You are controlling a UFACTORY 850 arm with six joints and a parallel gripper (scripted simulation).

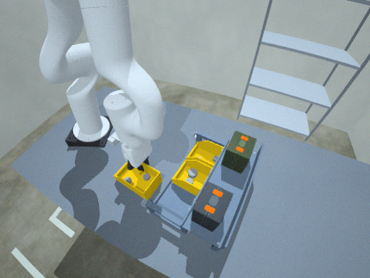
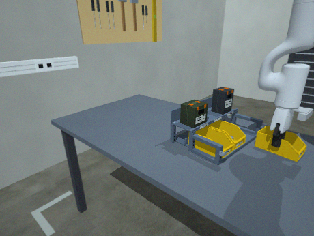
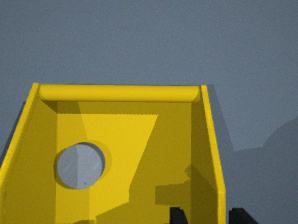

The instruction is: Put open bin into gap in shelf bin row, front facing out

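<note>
Right now my hand is 1 cm short of the yellow open bin, 5 cm to the left of it and 3 cm above it. From my hand the other things lie so: grey part: 3 cm ahead, 2 cm to the right, 5 cm below; then shelf: 24 cm ahead, 8 cm to the left; then grey disc part: 3 cm behind, 8 cm to the right, 5 cm below.
</note>
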